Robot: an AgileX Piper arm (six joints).
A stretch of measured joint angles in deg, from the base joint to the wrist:
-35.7 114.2 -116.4 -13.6 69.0 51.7
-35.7 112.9 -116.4 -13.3 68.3 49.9
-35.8 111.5 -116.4 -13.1 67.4 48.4
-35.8 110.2 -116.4 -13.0 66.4 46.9
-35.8 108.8 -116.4 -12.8 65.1 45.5
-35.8 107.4 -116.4 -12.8 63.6 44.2
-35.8 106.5 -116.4 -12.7 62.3 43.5
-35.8 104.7 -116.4 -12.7 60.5 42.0
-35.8 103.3 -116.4 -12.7 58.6 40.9
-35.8 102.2 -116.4 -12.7 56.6 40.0
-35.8 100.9 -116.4 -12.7 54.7 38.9
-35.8 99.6 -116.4 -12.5 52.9 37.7
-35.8 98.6 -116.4 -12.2 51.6 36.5
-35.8 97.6 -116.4 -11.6 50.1 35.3
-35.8 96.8 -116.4 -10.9 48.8 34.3
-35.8 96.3 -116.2 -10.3 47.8 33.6
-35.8 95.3 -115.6 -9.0 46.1 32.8
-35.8 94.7 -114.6 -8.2 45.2 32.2
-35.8 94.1 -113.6 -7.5 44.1 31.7
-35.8 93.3 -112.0 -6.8 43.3 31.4
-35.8 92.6 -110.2 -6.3 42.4 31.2
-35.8 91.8 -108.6 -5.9 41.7 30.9
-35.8 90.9 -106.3 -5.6 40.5 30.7
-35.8 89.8 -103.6 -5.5 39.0 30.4
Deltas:
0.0 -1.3 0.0 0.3 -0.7 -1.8
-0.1 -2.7 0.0 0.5 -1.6 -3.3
-0.1 -4.0 0.0 0.6 -2.6 -4.8
-0.1 -5.4 0.0 0.8 -3.9 -6.2
-0.1 -6.8 0.0 0.8 -5.4 -7.5
-0.1 -7.7 0.0 0.9 -6.7 -8.2
-0.1 -9.5 0.0 0.9 -8.5 -9.7
-0.1 -10.9 0.0 0.9 -10.4 -10.8
-0.1 -12.0 0.0 0.9 -12.4 -11.7
-0.1 -13.3 0.0 0.9 -14.3 -12.8
-0.1 -14.6 0.0 1.1 -16.1 -14.0
-0.1 -15.6 0.0 1.4 -17.4 -15.2
-0.1 -16.6 0.0 2.0 -18.9 -16.4
-0.1 -17.4 0.0 2.7 -20.2 -17.4
-0.1 -17.9 0.2 3.3 -21.2 -18.1
-0.1 -18.9 0.8 4.6 -22.9 -18.9
-0.1 -19.5 1.8 5.4 -23.8 -19.5
-0.1 -20.1 2.8 6.1 -24.9 -20.0
-0.1 -20.9 4.4 6.8 -25.7 -20.3
-0.1 -21.6 6.2 7.3 -26.6 -20.5
-0.1 -22.4 7.8 7.7 -27.3 -20.8
-0.1 -23.3 10.1 8.0 -28.5 -21.0
-0.1 -24.4 12.8 8.1 -30.0 -21.3

